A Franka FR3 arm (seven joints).
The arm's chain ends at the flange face. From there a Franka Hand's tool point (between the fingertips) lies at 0.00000 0.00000 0.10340 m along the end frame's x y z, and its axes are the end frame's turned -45 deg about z.
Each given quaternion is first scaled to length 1.
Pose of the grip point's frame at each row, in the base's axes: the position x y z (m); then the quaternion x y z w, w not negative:
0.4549, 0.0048, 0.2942, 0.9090, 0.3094, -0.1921, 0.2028
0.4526, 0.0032, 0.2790, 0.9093, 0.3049, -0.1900, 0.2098
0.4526, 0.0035, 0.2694, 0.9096, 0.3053, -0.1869, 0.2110
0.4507, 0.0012, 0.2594, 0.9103, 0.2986, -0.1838, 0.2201
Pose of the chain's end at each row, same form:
0.4780, 0.0552, 0.3815, 0.9582, -0.0620, -0.0999, 0.2609
0.4751, 0.0546, 0.3658, 0.9568, -0.0663, -0.0953, 0.2666
0.4744, 0.0550, 0.3564, 0.9572, -0.0660, -0.0919, 0.2665
0.4717, 0.0540, 0.3458, 0.9553, -0.0725, -0.0856, 0.2737

